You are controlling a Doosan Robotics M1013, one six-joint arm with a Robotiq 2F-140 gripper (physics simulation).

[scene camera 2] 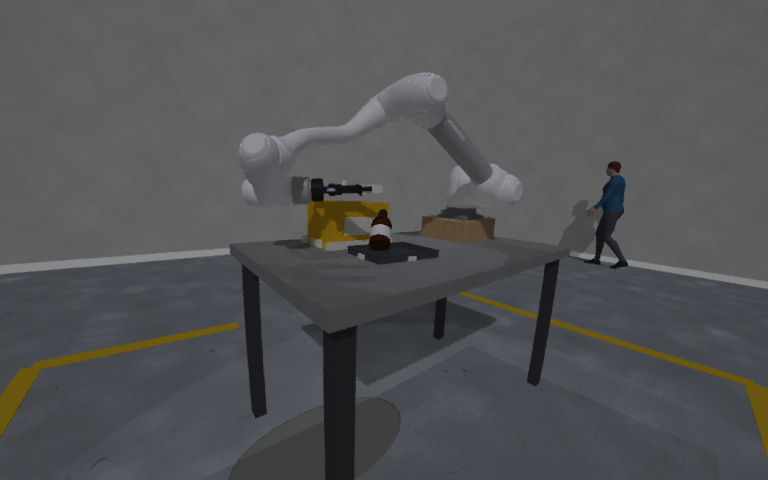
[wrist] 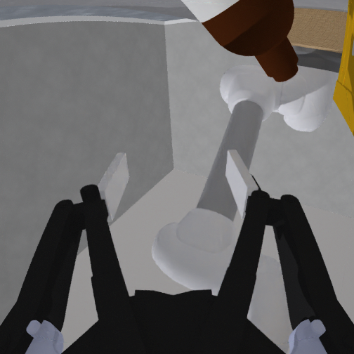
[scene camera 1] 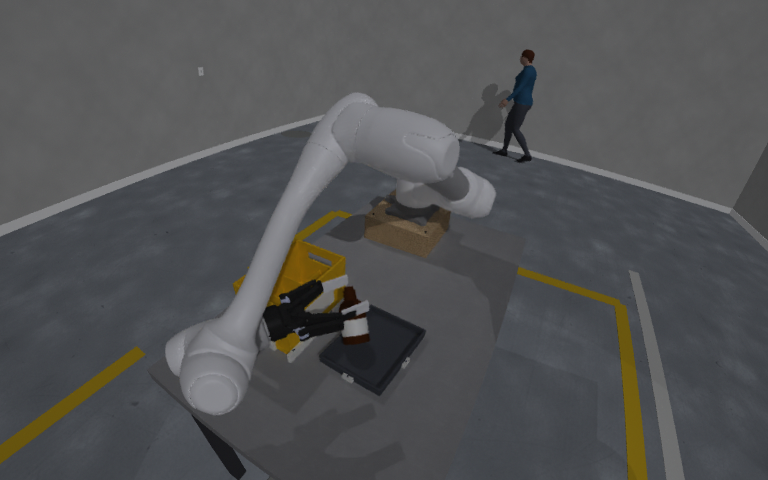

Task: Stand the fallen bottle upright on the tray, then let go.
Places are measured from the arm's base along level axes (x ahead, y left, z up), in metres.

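Where they show: gripper, fingertip midpoint: (scene camera 2: 379,189) (scene camera 1: 357,291); arm's base, origin of the base link: (scene camera 2: 460,217) (scene camera 1: 412,210).
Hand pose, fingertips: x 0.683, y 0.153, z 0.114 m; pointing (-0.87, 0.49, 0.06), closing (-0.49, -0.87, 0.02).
Note:
Each offset is from my fingertips to the centre of the thing. Level surfaces: height alone.
The brown bottle with a white label @(0.137 m down, 0.049 m back, 0.043 m right) (scene camera 1: 355,327) (scene camera 2: 380,231) (wrist: 250,27) is at the tray's edge on the crate side. It leans, with its neck slanting clearly in the wrist view; its base seems to rest on the dark tray (scene camera 1: 373,367) (scene camera 2: 413,251), though the contact is hard to see. My gripper (scene camera 1: 345,295) (scene camera 2: 374,188) (wrist: 176,163) is level and open, with nothing between its pads. It is higher than the bottle in scene camera 2. In scene camera 1 one finger covers part of the bottle.
A yellow crate @(0.137 m down, 0.024 m back, 0.232 m right) (scene camera 1: 317,260) (scene camera 2: 328,223) (wrist: 346,90) stands beside the tray on the grey table @(0.224 m down) (scene camera 1: 441,305) (scene camera 2: 481,263), close to my fingers. The arm's base block (scene camera 1: 402,232) (scene camera 2: 457,228) (wrist: 317,30) is at the far end. A person (scene camera 1: 523,90) (scene camera 2: 613,195) is near the wall.

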